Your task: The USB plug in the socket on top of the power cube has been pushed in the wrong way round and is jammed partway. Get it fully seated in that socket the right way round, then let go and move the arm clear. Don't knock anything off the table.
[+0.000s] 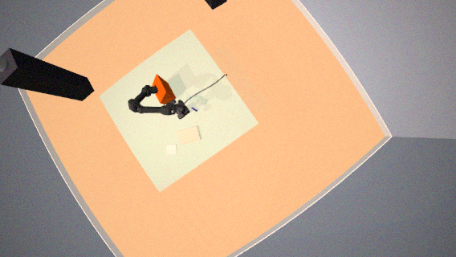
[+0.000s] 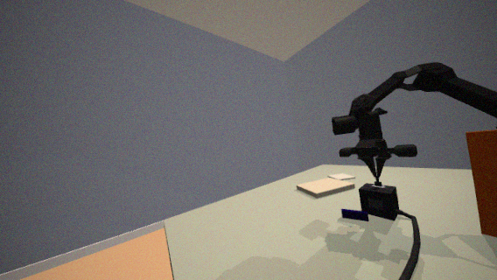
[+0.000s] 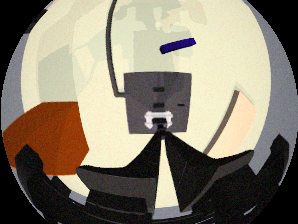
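The USB plug is 20 mm below my gripper tip. From my gripper tip the other things lie so: blue flat piece (40 mm ahead, 110 mm to the left, 90 mm below); then tan board (230 mm ahead, 90 mm to the right, 90 mm below); then USB socket (40 mm below).
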